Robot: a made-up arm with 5 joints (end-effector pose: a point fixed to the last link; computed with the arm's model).
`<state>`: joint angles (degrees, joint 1 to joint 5).
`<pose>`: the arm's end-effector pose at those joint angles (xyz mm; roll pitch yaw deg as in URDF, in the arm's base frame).
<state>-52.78 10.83 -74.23 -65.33 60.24</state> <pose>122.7 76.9 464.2 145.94 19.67 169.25</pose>
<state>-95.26 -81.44 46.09 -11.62 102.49</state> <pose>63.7 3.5 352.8 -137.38 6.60 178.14</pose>
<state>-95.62 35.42 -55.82 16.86 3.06</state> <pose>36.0 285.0 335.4 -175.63 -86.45 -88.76</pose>
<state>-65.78 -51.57 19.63 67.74 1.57</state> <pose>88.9 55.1 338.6 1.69 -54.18 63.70</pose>
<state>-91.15 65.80 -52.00 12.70 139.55</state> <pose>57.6 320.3 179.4 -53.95 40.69 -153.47</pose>
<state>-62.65 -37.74 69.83 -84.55 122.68</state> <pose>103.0 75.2 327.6 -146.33 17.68 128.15</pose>
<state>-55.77 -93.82 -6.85 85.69 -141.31</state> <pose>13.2 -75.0 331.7 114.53 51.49 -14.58</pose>
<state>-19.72 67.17 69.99 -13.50 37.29</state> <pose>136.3 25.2 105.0 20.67 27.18 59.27</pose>
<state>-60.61 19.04 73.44 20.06 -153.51</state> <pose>107.4 76.8 174.3 -9.47 -20.55 -93.97</pose>
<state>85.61 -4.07 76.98 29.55 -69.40</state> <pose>67.7 -74.4 199.0 -11.88 3.78 -158.19</pose>
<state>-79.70 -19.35 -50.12 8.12 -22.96</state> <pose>76.5 68.8 486.2 166.65 -25.59 -71.51</pose>
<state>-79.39 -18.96 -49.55 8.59 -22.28</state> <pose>77.6 72.4 485.2 166.21 -27.00 -72.22</pose>
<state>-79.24 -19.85 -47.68 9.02 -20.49</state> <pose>77.8 72.8 483.7 166.39 -28.67 -73.99</pose>
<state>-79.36 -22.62 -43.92 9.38 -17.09</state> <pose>76.9 68.3 481.5 167.62 -30.66 -77.35</pose>
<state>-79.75 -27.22 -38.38 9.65 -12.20</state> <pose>74.7 59.2 477.9 170.09 -32.74 -82.34</pose>
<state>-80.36 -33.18 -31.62 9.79 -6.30</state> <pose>71.9 46.5 472.5 173.69 -34.49 -88.59</pose>
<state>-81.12 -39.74 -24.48 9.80 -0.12</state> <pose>69.0 32.2 465.2 177.92 -35.53 -95.30</pose>
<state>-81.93 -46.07 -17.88 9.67 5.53</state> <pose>66.6 18.5 456.9 -178.03 -35.67 -101.44</pose>
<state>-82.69 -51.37 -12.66 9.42 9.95</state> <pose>64.9 6.8 449.1 -174.94 -35.07 -106.07</pose>
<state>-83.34 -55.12 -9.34 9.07 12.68</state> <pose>63.8 -2.0 443.6 -173.24 -34.02 -108.62</pose>
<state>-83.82 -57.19 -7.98 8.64 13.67</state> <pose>63.1 -8.0 441.0 -172.89 -32.79 -109.16</pose>
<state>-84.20 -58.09 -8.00 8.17 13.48</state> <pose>62.8 -12.2 440.7 -173.37 -31.46 -108.36</pose>
